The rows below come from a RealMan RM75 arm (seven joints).
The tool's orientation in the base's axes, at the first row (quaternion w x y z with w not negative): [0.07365 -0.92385 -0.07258 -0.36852]
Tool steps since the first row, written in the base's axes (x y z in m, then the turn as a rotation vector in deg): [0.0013 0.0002 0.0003 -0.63 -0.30 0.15]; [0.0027 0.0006 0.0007 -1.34 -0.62 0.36]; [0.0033 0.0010 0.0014 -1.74 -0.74 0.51]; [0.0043 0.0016 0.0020 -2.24 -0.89 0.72]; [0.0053 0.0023 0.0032 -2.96 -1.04 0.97]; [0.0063 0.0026 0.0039 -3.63 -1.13 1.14]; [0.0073 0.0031 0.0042 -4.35 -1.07 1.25]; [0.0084 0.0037 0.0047 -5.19 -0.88 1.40]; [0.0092 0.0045 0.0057 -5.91 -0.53 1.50]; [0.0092 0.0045 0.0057 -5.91 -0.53 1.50]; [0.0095 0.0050 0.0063 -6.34 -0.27 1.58]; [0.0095 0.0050 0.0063 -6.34 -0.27 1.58]
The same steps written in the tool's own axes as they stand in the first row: [0.0012 0.0000 0.0007 -0.37 0.16 -0.59]; [0.0025 -0.0001 0.0014 -0.76 0.32 -1.27]; [0.0034 -0.0005 0.0014 -0.96 0.35 -1.67]; [0.0046 -0.0009 0.0018 -1.18 0.39 -2.19]; [0.0062 -0.0015 0.0017 -1.54 0.38 -2.88]; [0.0074 -0.0017 0.0019 -1.91 0.33 -3.47]; [0.0084 -0.0020 0.0025 -2.34 0.12 -4.02]; [0.0096 -0.0024 0.0030 -2.83 -0.23 -4.65]; [0.0109 -0.0031 0.0029 -3.25 -0.72 -5.14]; [0.0109 -0.0031 0.0029 -3.25 -0.72 -5.14]; [0.0116 -0.0036 0.0028 -3.48 -1.06 -5.43]; [0.0116 -0.0036 0.0028 -3.48 -1.06 -5.43]
